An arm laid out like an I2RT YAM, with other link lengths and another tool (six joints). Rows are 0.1 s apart.
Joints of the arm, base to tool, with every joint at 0 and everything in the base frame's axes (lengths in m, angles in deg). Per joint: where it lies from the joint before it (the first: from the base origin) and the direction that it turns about. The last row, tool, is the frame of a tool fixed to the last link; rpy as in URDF.
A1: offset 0 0 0.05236 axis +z
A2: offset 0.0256 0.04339 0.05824 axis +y
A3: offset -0.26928 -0.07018 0 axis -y
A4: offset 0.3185 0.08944 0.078 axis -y
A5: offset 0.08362 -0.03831 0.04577 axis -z
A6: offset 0.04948 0 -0.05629 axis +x
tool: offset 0.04 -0.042 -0.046 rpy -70.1 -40 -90
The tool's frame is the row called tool.
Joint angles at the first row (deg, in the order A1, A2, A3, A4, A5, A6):
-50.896 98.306 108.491 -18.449 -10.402 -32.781
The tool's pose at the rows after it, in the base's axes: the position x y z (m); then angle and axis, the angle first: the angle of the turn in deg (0 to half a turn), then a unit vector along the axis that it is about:
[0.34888 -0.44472 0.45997 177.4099 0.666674 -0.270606 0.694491]
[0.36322 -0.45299 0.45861 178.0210 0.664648 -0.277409 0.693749]
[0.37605 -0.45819 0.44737 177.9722 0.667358 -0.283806 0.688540]
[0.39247 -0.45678 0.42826 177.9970 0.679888 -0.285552 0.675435]
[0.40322 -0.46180 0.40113 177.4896 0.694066 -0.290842 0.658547]
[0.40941 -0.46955 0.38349 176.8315 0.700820 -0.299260 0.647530]
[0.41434 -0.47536 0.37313 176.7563 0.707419 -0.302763 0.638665]
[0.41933 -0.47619 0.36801 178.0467 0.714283 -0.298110 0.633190]
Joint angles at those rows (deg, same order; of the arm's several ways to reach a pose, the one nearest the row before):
-49.310 105.261 117.381 -20.824 -6.431 -32.521
-48.692 109.755 123.286 -22.672 -5.794 -31.555
-47.902 112.495 125.245 -22.765 -4.572 -31.375
-46.412 114.079 124.547 -22.327 -3.172 -32.165
-45.793 115.571 122.438 -21.008 -1.939 -33.306
-45.703 117.768 122.869 -20.740 -0.793 -33.748
-45.703 119.792 124.364 -21.444 -0.527 -34.188
-45.615 120.760 125.330 -22.407 -1.842 -34.451

